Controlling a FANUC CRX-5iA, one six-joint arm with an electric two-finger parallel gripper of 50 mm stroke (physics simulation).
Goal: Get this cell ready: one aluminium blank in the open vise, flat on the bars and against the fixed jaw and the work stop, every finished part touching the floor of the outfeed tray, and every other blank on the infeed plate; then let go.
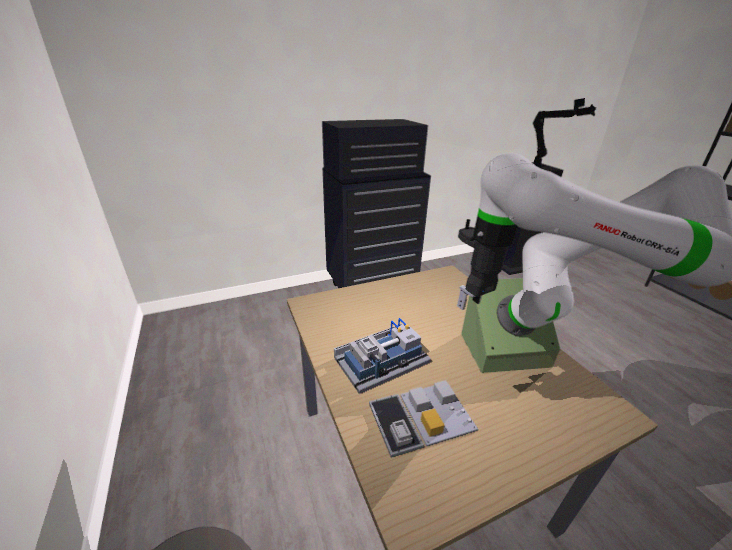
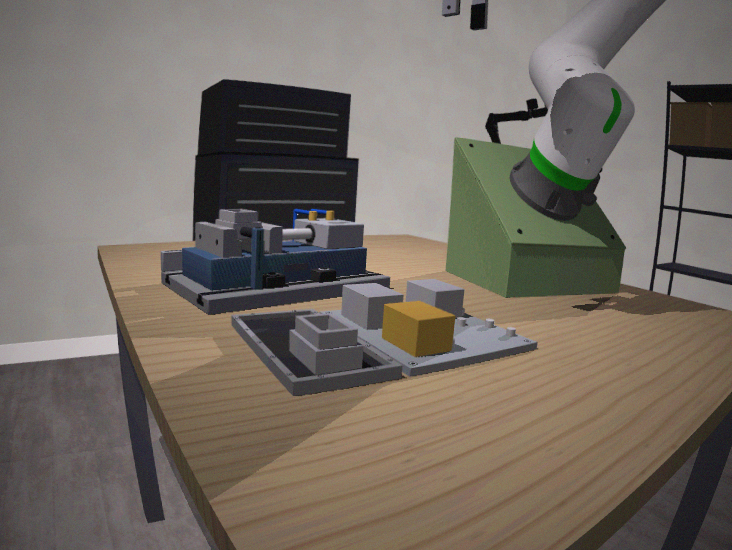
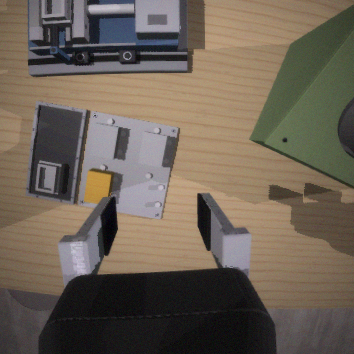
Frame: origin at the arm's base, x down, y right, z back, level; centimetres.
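Seen in the pictures: gripper, fingertip midpoint: [image 1: 468,304] [image 2: 465,22] [image 3: 156,211]; arm's base, link origin: [image 1: 516,315] [image 2: 544,192].
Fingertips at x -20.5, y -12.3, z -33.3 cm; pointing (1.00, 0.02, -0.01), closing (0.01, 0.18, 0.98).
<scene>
Offsets run from my fingertips to a thing's top centre. "spot": to the spot under its first point.
The vise {dx +27.7, dy +23.4, dz -13.7 cm} [image 1: 409,337] [image 2: 337,234] [image 3: 157,19] holds a grey finished part {dx +26.1, dy +22.0, dz -19.9 cm} [image 1: 368,344] [image 2: 238,215] [image 3: 55,9] with a hollow top between its jaws; the bars under it are hidden. A second finished part {dx +33.5, dy -7.3, dz -20.6 cm} [image 1: 401,431] [image 2: 325,347] [image 3: 49,177] stands upright in the dark outfeed tray [image 1: 387,408] [image 2: 347,385] [image 3: 57,130]. Two grey aluminium blanks, one {dx +33.2, dy +1.3, dz -10.4 cm} [image 1: 419,398] [image 2: 369,304] [image 3: 103,141] nearer the tray and one {dx +33.2, dy +1.1, dz -1.5 cm} [image 1: 444,392] [image 2: 436,295] [image 3: 153,148] farther, and a yellow block {dx +33.2, dy -7.6, dz -10.6 cm} [image 1: 432,422] [image 2: 417,328] [image 3: 98,186] stand on the infeed plate {dx +36.8, dy -3.3, dz -6.1 cm} [image 1: 449,428] [image 2: 491,346] [image 3: 132,195]. My gripper [image 1: 469,299] [image 2: 465,11] [image 3: 156,211] is open, empty, high above the table.
The blue work stop post {dx +27.8, dy +14.9, dz -19.3 cm} [image 2: 256,258] rises at the vise's near side. Small pegs stand on the infeed plate. Blue hoses {spot: dx +29.0, dy +31.6, dz -4.0 cm} [image 1: 397,323] [image 2: 312,211] arch over the vise's cylinder end. The green robot pedestal [image 1: 502,348] [image 2: 479,236] [image 3: 300,110] stands to the right. A dark drawer cabinet [image 1: 378,224] [image 2: 275,133] stands behind the table.
</scene>
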